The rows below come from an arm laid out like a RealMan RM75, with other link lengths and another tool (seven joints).
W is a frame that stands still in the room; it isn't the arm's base.
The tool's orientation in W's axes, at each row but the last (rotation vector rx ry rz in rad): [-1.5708, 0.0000, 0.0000]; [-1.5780, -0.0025, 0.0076]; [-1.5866, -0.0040, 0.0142]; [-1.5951, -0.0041, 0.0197]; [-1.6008, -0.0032, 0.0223]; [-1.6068, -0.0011, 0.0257]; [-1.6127, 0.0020, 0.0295]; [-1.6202, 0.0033, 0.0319]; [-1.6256, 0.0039, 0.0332]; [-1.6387, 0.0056, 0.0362]
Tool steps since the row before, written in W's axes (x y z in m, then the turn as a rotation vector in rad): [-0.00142, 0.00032, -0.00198, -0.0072, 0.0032, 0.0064]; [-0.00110, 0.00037, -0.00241, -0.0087, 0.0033, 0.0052]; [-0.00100, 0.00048, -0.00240, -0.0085, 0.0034, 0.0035]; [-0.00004, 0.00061, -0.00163, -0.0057, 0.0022, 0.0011]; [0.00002, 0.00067, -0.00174, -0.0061, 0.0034, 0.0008]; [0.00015, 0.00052, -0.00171, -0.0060, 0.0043, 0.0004]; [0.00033, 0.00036, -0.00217, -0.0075, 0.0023, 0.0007]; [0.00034, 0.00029, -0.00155, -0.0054, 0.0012, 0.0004]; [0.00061, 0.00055, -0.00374, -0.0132, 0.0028, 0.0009]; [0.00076, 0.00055, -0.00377, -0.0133, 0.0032, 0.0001]
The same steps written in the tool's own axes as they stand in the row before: [-0.00142, 0.00198, 0.00032, -0.0072, -0.0064, 0.0032]; [-0.00109, 0.00241, 0.00039, -0.0087, -0.0052, 0.0033]; [-0.00098, 0.00240, 0.00053, -0.0085, -0.0035, 0.0034]; [-0.00001, 0.00161, 0.00065, -0.0057, -0.0011, 0.0023]; [0.00005, 0.00172, 0.00072, -0.0061, -0.0008, 0.0035]; [0.00019, 0.00169, 0.00058, -0.0059, -0.0005, 0.0044]; [0.00038, 0.00215, 0.00044, -0.0075, -0.0006, 0.0024]; [0.00038, 0.00153, 0.00036, -0.0054, -0.0003, 0.0013]; [0.00071, 0.00369, 0.00074, -0.0132, -0.0008, 0.0030]; [0.00087, 0.00370, 0.00079, -0.0132, 0.0000, 0.0035]
